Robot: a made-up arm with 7 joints.
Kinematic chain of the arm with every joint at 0, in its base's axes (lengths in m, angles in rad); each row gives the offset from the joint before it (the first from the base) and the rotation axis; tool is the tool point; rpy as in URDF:
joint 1: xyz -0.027 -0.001 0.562 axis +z
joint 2: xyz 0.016 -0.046 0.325 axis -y
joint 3: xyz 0 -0.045 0.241 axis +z
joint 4: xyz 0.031 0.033 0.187 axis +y
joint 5: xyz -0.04 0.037 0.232 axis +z
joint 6: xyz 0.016 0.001 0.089 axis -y
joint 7: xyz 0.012 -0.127 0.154 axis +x
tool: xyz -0.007 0.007 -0.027 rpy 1.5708 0 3.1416
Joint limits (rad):
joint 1: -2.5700..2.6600
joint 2: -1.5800..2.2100
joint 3: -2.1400..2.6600
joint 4: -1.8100..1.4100
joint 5: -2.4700..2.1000
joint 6: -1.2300..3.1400
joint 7: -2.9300..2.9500
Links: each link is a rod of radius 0.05 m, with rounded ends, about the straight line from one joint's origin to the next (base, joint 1, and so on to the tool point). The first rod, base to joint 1, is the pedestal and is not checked.
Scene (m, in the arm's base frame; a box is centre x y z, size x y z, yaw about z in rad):
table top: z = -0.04
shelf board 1: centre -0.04 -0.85 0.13 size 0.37 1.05 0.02 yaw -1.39
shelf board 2: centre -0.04 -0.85 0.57 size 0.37 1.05 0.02 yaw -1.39
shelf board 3: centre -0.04 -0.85 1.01 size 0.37 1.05 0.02 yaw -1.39
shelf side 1: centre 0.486 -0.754 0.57 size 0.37 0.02 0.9 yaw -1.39
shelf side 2: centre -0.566 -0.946 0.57 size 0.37 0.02 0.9 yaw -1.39
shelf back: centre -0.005 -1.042 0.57 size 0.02 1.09 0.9 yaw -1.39
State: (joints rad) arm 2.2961 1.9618 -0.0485 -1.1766 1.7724 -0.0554 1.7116
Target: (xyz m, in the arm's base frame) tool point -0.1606 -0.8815 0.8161
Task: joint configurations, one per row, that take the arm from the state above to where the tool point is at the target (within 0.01 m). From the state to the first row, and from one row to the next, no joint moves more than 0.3 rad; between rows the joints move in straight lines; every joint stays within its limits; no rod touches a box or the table.
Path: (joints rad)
1: 2.2706 1.8415 -0.2966 -1.3350 1.7923 -0.2302 1.7667
2: 2.2450 1.7212 -0.5446 -1.4933 1.8123 -0.4050 1.8218
3: 2.2195 1.6010 -0.7927 -1.6516 1.8322 -0.5798 1.8770
4: 2.1939 1.4807 -1.0408 -1.8100 1.8522 -0.7546 1.9321
5: 2.0484 1.4966 -0.8563 -1.5223 1.8347 -0.6168 1.9310
6: 1.9028 1.5124 -0.6719 -1.2345 1.8173 -0.4789 1.9300
7: 1.7572 1.5283 -0.4874 -0.9468 1.7999 -0.3411 1.9290
8: 1.6117 1.5442 -0.3029 -0.6590 1.7825 -0.2033 1.9279
9: 1.4661 1.5601 -0.1185 -0.3713 1.7651 -0.0655 1.9269

